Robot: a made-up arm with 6 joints. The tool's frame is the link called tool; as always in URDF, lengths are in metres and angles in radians. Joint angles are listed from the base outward.
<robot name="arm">
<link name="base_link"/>
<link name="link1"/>
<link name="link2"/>
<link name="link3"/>
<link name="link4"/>
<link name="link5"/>
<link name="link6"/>
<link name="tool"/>
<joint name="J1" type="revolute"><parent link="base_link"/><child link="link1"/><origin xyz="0 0 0.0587" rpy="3.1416 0 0"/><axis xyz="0 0 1"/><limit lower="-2.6" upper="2.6"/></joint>
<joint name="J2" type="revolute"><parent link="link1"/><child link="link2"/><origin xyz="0.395 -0.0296 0.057" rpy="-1.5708 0 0"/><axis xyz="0 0 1"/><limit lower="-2.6" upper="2.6"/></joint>
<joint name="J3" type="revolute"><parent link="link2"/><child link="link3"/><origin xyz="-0.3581 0.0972 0.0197" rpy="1.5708 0 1.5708"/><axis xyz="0 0 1"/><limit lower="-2.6" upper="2.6"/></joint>
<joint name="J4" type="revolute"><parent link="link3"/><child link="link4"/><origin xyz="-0.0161 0.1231 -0.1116" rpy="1.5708 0 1.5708"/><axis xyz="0 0 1"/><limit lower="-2.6" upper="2.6"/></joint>
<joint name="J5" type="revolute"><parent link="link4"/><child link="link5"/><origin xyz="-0.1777 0.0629 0.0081" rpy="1.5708 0 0"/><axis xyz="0 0 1"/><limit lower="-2.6" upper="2.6"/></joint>
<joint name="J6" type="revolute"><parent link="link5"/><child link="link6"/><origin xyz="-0.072 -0.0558 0.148" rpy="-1.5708 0 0"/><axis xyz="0 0 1"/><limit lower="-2.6" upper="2.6"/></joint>
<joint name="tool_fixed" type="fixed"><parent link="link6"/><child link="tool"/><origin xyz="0.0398 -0.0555 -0.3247" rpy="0 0 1.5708"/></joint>
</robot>
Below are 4 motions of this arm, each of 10 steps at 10 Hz.
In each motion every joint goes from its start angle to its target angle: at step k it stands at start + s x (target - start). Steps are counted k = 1, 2, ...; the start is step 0. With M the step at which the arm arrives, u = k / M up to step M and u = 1 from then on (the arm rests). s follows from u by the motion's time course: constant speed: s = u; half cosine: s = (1 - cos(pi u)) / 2; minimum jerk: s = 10 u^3 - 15 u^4 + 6 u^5.
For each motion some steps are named. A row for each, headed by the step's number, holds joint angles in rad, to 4 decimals.
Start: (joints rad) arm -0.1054 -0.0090 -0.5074 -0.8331 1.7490 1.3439
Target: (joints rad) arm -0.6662 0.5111 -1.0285 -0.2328 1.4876 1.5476
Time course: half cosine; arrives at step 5
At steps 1, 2, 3, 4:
1: -0.1590 0.0407 -0.5572 -0.7758 1.7240 1.3634
2: -0.2992 0.1707 -0.6874 -0.6257 1.6587 1.4143
3: -0.4724 0.3314 -0.8485 -0.4402 1.5779 1.4772
4: -0.6126 0.4614 -0.9787 -0.2901 1.5126 1.5281

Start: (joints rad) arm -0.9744 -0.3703 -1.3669 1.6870 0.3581 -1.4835
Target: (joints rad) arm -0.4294 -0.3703 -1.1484 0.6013 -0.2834 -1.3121
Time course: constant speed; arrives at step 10
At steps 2, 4, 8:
2: -0.8654 -0.3703 -1.3232 1.4699 0.2298 -1.4492
4: -0.7564 -0.3703 -1.2795 1.2527 0.1015 -1.4149
8: -0.5384 -0.3703 -1.1921 0.8184 -0.1551 -1.3464

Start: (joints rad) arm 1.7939 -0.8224 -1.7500 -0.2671 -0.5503 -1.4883
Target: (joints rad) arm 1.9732 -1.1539 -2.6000 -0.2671 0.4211 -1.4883
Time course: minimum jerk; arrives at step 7
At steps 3, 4, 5, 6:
3: 1.8599 -0.9444 -2.0627 -0.2671 -0.1929 -1.4883
4: 1.9072 -1.0319 -2.2873 -0.2671 0.0637 -1.4883
5: 1.9473 -1.1059 -2.4770 -0.2671 0.2805 -1.4883
6: 1.9690 -1.1462 -2.5802 -0.2671 0.3985 -1.4883

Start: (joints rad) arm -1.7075 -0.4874 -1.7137 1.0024 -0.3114 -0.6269
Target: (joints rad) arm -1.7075 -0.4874 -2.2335 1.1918 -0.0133 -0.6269
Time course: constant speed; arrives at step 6
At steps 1, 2, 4, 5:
1: -1.7075 -0.4874 -1.8003 1.0340 -0.2617 -0.6269
2: -1.7075 -0.4874 -1.8870 1.0655 -0.2120 -0.6269
4: -1.7075 -0.4874 -2.0602 1.1287 -0.1127 -0.6269
5: -1.7075 -0.4874 -2.1469 1.1602 -0.0630 -0.6269

